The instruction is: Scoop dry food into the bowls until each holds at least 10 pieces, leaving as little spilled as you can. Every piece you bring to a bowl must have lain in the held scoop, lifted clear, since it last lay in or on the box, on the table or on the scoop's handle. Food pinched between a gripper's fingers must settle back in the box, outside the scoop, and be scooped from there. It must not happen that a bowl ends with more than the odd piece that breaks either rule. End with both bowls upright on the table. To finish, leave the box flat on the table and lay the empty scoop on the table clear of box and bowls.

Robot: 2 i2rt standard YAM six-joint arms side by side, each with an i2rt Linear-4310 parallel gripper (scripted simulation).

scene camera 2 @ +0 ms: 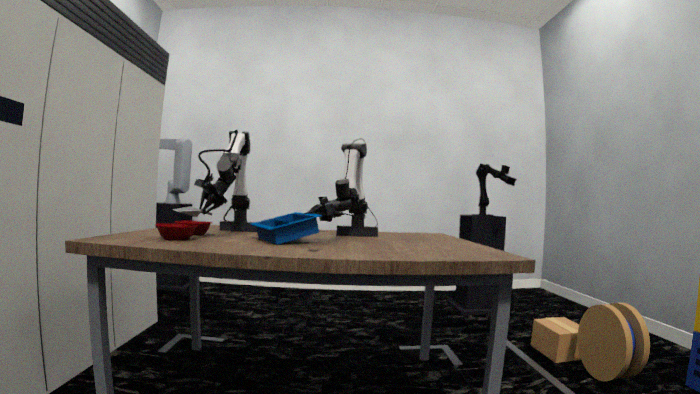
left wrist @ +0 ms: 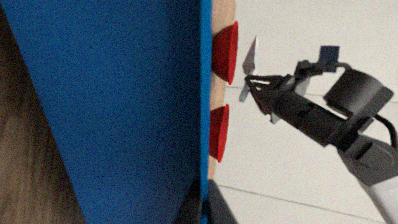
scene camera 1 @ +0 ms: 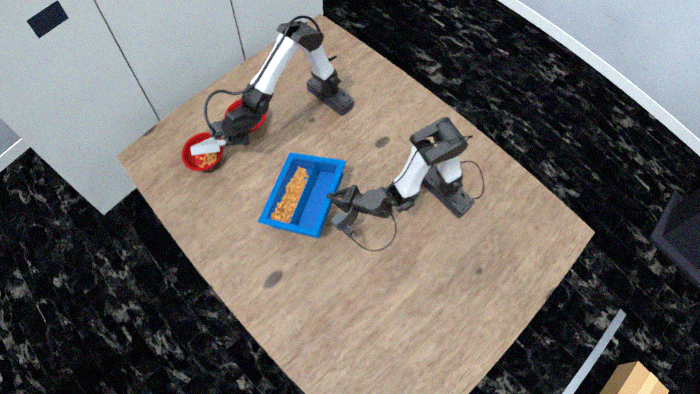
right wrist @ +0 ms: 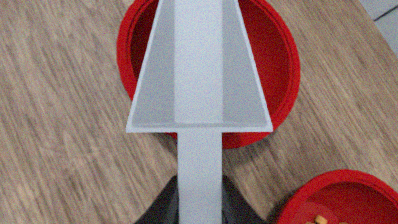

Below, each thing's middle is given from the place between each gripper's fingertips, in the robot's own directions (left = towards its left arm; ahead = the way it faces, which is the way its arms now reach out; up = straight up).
Right now the grey scoop (right wrist: 198,78) is 4 cm ahead of my right hand and 2 cm to the right of it. From my right hand the other things lie so: blue box (scene camera 1: 324,178) (7 cm behind, 32 cm to the left, 4 cm below).
I see my left gripper (scene camera 1: 327,195) 4 cm short of the blue box, 8 cm to the left of it and 4 cm above it. Also, from my left hand: grey scoop 15 cm ahead, 42 cm to the right, 1 cm below.
